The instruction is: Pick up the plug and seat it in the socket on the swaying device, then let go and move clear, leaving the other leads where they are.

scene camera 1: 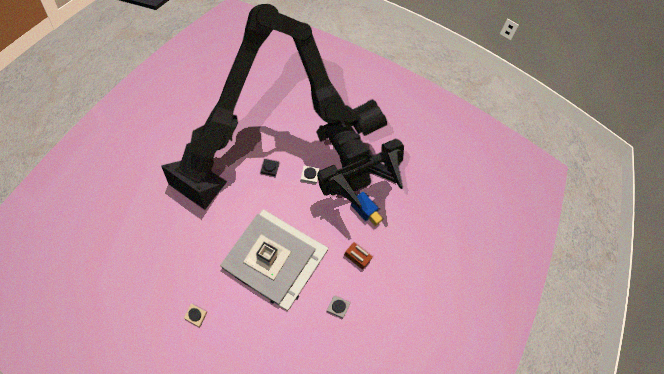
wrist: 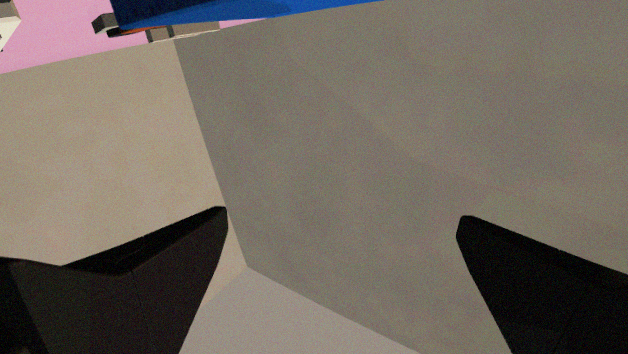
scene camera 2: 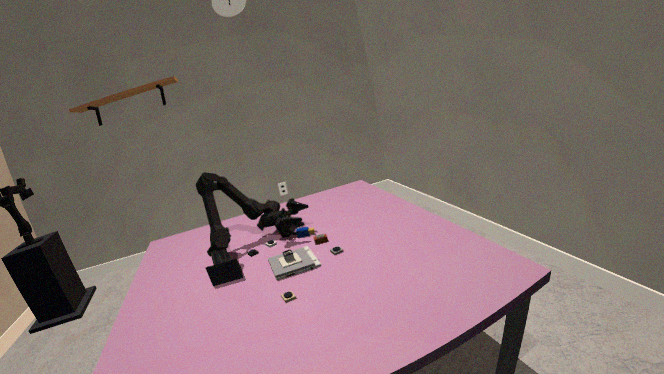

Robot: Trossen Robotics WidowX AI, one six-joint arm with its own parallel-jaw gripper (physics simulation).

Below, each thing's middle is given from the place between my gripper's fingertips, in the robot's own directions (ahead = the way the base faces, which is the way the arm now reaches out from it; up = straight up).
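Relative to the blue plug (wrist: 125, 22), my gripper is 10 mm to the right of it, 20 mm past it and 90 mm above it. Measured from my gripper, the device (scene camera 1: 267, 258) is 140 mm behind, 180 mm to the right and 70 mm below, while the red-brown lead (wrist: 159, 33) is 10 mm ahead, 90 mm to the right and 90 mm below. Of the things named here, the device is the farthest from my gripper, going by their middles.
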